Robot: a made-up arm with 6 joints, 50 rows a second.
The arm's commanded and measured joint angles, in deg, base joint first. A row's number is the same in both.
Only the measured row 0 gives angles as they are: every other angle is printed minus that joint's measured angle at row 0.
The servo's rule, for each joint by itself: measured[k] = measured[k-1] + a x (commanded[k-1-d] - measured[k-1]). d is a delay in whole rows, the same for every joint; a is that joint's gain. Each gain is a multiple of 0.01, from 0.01 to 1. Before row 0 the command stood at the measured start. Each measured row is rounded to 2 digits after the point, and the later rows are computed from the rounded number. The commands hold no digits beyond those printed.
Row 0, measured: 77.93, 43.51, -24.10, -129.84, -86.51, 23.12
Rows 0 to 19, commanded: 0.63, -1.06, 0.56, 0.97, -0.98, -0.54; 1.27, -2.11, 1.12, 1.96, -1.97, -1.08; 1.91, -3.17, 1.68, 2.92, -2.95, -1.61; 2.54, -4.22, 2.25, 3.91, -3.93, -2.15; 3.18, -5.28, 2.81, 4.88, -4.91, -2.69; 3.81, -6.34, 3.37, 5.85, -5.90, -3.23; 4.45, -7.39, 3.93, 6.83, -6.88, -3.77; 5.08, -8.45, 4.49, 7.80, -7.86, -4.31; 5.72, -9.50, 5.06, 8.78, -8.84, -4.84; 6.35, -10.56, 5.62, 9.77, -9.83, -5.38; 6.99, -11.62, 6.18, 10.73, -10.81, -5.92; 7.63, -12.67, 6.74, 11.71, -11.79, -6.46; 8.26, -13.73, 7.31, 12.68, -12.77, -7.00; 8.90, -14.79, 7.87, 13.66, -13.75, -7.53; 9.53, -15.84, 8.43, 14.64, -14.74, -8.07; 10.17, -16.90, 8.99, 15.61, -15.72, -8.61; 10.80, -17.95, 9.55, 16.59, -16.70, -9.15; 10.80, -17.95, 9.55, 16.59, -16.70, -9.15; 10.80, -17.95, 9.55, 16.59, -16.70, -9.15; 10.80, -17.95, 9.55, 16.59, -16.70, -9.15
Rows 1 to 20, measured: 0.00, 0.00, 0.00, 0.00, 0.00, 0.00; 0.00, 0.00, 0.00, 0.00, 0.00, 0.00; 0.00, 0.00, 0.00, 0.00, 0.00, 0.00; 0.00, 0.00, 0.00, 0.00, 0.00, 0.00; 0.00, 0.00, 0.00, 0.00, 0.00, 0.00; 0.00, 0.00, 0.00, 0.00, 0.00, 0.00; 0.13, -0.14, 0.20, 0.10, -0.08, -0.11; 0.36, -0.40, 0.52, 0.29, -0.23, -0.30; 0.67, -0.76, 0.93, 0.55, -0.45, -0.56; 1.04, -1.21, 1.39, 0.89, -0.73, -0.88; 1.47, -1.74, 1.89, 1.29, -1.06, -1.24; 1.94, -2.34, 2.41, 1.75, -1.45, -1.64; 2.44, -3.00, 2.94, 2.26, -1.88, -2.07; 2.97, -3.71, 3.48, 2.81, -2.36, -2.52; 3.52, -4.46, 4.03, 3.41, -2.88, -2.98; 4.09, -5.25, 4.59, 4.05, -3.44, -3.46; 4.67, -6.08, 5.15, 4.72, -4.03, -3.95; 5.26, -6.94, 5.71, 5.42, -4.65, -4.45; 5.86, -7.82, 6.27, 6.15, -5.30, -4.96; 6.47, -8.73, 6.83, 6.90, -5.98, -5.47
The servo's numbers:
d 6
a 0.20 0.13 0.35 0.10 0.08 0.20

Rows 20 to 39, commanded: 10.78, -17.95, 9.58, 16.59, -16.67, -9.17; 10.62, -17.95, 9.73, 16.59, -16.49, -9.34; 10.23, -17.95, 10.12, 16.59, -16.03, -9.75; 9.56, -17.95, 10.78, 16.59, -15.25, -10.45; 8.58, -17.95, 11.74, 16.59, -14.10, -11.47; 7.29, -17.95, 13.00, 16.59, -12.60, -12.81; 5.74, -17.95, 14.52, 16.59, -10.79, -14.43; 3.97, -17.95, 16.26, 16.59, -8.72, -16.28; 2.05, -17.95, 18.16, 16.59, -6.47, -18.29; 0.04, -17.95, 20.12, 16.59, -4.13, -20.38; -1.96, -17.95, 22.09, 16.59, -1.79, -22.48; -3.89, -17.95, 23.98, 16.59, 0.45, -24.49; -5.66, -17.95, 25.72, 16.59, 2.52, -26.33; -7.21, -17.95, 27.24, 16.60, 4.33, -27.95; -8.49, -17.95, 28.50, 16.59, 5.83, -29.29; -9.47, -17.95, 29.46, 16.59, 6.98, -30.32; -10.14, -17.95, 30.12, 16.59, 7.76, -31.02; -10.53, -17.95, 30.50, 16.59, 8.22, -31.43; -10.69, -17.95, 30.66, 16.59, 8.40, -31.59; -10.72, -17.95, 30.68, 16.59, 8.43, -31.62
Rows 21 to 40, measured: 7.08, -9.65, 7.39, 7.67, -6.68, -5.99; 7.70, -10.59, 7.95, 8.46, -7.40, -6.51; 8.32, -11.55, 8.51, 9.27, -8.14, -7.04; 8.82, -12.38, 8.87, 10.00, -8.82, -7.46; 9.22, -13.10, 9.11, 10.66, -9.45, -7.80; 9.54, -13.73, 9.26, 11.25, -10.03, -8.07; 9.79, -14.28, 9.37, 11.78, -10.56, -8.29; 9.96, -14.76, 9.50, 12.26, -11.03, -8.50; 10.01, -15.17, 9.72, 12.69, -11.43, -8.75; 9.92, -15.53, 10.09, 13.08, -11.74, -9.09; 9.65, -15.84, 10.67, 13.43, -11.93, -9.57; 9.18, -16.11, 11.49, 13.75, -11.98, -10.22; 8.49, -16.35, 12.55, 14.03, -11.88, -11.06; 7.59, -16.56, 13.85, 14.29, -11.63, -12.10; 6.48, -16.74, 15.36, 14.52, -11.22, -13.34; 5.19, -16.90, 17.03, 14.73, -10.65, -14.75; 3.76, -17.04, 18.80, 14.92, -9.94, -16.30; 2.23, -17.16, 20.61, 15.09, -9.11, -17.94; 0.65, -17.26, 22.40, 15.24, -8.18, -19.62; -0.92, -17.35, 24.09, 15.38, -7.18, -21.29
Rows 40 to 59, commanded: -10.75, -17.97, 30.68, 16.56, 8.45, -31.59; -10.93, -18.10, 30.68, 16.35, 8.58, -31.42; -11.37, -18.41, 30.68, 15.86, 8.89, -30.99; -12.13, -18.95, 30.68, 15.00, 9.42, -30.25; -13.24, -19.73, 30.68, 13.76, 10.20, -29.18; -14.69, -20.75, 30.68, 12.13, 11.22, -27.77; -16.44, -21.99, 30.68, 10.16, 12.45, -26.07; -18.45, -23.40, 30.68, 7.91, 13.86, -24.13; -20.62, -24.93, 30.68, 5.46, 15.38, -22.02; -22.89, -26.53, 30.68, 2.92, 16.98, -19.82; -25.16, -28.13, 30.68, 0.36, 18.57, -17.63; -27.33, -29.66, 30.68, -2.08, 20.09, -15.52; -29.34, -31.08, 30.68, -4.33, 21.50, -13.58; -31.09, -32.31, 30.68, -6.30, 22.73, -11.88; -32.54, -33.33, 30.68, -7.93, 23.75, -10.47; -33.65, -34.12, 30.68, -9.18, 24.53, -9.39; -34.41, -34.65, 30.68, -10.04, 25.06, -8.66; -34.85, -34.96, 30.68, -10.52, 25.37, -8.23; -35.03, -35.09, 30.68, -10.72, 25.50, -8.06; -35.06, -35.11, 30.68, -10.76, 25.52, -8.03
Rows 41 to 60, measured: -2.43, -17.43, 25.63, 15.50, -6.14, -22.89; -3.84, -17.50, 26.97, 15.61, -5.09, -24.38; -5.10, -17.56, 28.07, 15.71, -4.06, -25.71; -6.19, -17.61, 28.92, 15.80, -3.08, -26.85; -7.09, -17.65, 29.53, 15.88, -2.16, -27.80; -7.82, -17.69, 29.93, 15.95, -1.31, -28.56; -8.41, -17.73, 30.19, 16.01, -0.53, -29.17; -8.91, -17.78, 30.36, 16.04, 0.20, -29.62; -9.40, -17.86, 30.47, 16.02, 0.90, -29.89; -9.95, -18.00, 30.54, 15.92, 1.58, -29.96; -10.61, -18.22, 30.59, 15.70, 2.27, -29.80; -11.43, -18.55, 30.62, 15.34, 2.99, -29.39; -12.43, -19.00, 30.64, 14.82, 3.75, -28.73; -13.63, -19.57, 30.65, 14.13, 4.56, -27.81; -15.03, -20.27, 30.66, 13.26, 5.43, -26.65; -16.60, -21.08, 30.67, 12.23, 6.35, -25.28; -18.31, -22.00, 30.67, 11.04, 7.33, -23.75; -20.11, -23.00, 30.67, 9.73, 8.35, -22.10; -21.96, -24.05, 30.67, 8.32, 9.40, -20.40; -23.79, -25.12, 30.67, 6.86, 10.47, -18.70
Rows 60 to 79, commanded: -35.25, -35.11, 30.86, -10.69, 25.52, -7.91; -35.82, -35.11, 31.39, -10.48, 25.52, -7.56; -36.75, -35.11, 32.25, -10.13, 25.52, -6.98; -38.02, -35.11, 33.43, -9.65, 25.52, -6.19; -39.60, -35.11, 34.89, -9.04, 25.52, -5.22; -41.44, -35.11, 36.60, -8.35, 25.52, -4.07; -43.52, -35.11, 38.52, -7.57, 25.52, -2.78; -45.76, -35.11, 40.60, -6.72, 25.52, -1.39; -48.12, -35.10, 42.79, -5.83, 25.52, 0.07; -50.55, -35.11, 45.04, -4.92, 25.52, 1.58; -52.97, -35.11, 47.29, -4.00, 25.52, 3.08; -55.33, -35.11, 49.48, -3.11, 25.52, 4.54; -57.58, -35.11, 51.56, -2.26, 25.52, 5.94; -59.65, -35.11, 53.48, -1.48, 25.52, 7.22; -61.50, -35.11, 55.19, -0.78, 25.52, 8.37; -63.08, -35.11, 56.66, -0.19, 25.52, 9.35; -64.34, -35.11, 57.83, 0.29, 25.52, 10.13; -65.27, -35.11, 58.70, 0.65, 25.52, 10.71; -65.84, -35.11, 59.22, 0.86, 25.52, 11.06; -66.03, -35.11, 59.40, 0.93, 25.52, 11.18
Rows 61 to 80, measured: -25.54, -26.19, 30.67, 5.38, 11.53, -17.05; -27.16, -27.22, 30.67, 3.92, 12.57, -15.52; -28.61, -28.19, 30.67, 2.52, 13.57, -14.15; -29.86, -29.07, 30.67, 1.22, 14.51, -12.97; -30.89, -29.85, 30.67, 0.03, 15.39, -11.99; -31.72, -30.53, 30.67, -1.05, 16.20, -11.20; -32.43, -31.13, 30.74, -2.01, 16.95, -10.54; -33.11, -31.65, 30.97, -2.86, 17.64, -9.94; -33.84, -32.10, 31.42, -3.59, 18.27, -9.35; -34.68, -32.49, 32.12, -4.20, 18.85, -8.72; -35.66, -32.83, 33.09, -4.68, 19.38, -8.02; -36.82, -33.13, 34.32, -5.05, 19.87, -7.23; -38.16, -33.39, 35.79, -5.30, 20.32, -6.34; -39.68, -33.61, 37.47, -5.44, 20.74, -5.35; -41.37, -33.80, 39.33, -5.48, 21.12, -4.27; -43.21, -33.97, 41.33, -5.42, 21.47, -3.10; -45.16, -34.12, 43.42, -5.28, 21.79, -1.86; -47.19, -34.25, 45.54, -5.06, 22.09, -0.58; -49.27, -34.36, 47.65, -4.78, 22.36, 0.72; -51.35, -34.46, 49.69, -4.45, 22.61, 2.02
